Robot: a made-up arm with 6 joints.
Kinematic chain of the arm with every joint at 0, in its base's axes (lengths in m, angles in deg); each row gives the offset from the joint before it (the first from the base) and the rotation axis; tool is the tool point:
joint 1: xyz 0 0 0.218 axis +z
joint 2: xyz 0 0.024 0 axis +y
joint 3: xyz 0 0 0.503 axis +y
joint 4: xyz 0 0 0.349 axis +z
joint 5: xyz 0 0 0 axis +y
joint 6: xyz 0 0 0.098 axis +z
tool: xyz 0 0 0
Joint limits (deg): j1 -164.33..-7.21 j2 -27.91..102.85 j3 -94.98..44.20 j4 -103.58..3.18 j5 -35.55..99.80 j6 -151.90..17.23
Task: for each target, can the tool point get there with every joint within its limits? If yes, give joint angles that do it. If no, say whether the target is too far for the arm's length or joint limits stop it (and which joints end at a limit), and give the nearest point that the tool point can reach.
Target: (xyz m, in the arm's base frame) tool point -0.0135 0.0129 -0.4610
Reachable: no: joint limits stop it (at a limit: joint 1, joint 2, joint 3, joint 5) | nearest point -0.5633 -0.1773 -0.2252 | short by 0.628 m
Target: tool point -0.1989 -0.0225 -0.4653
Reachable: no: joint limits stop it (at a limit: joint 1, joint 2, joint 3) | nearest point -0.5698 -0.1746 -0.2355 | short by 0.462 m
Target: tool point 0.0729 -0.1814 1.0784
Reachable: yes | joints -71.85 29.27 -45.27 -9.47 44.16 -112.11
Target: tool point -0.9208 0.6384 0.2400
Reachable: no: too far | nearest point -0.5254 0.3642 0.4698 | short by 0.533 m
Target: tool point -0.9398 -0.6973 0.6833
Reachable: no: too far | nearest point -0.7092 -0.5262 0.5691 | short by 0.309 m
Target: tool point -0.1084 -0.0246 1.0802
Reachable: yes | joints -127.06 -0.15 12.67 -86.19 78.00 -137.12
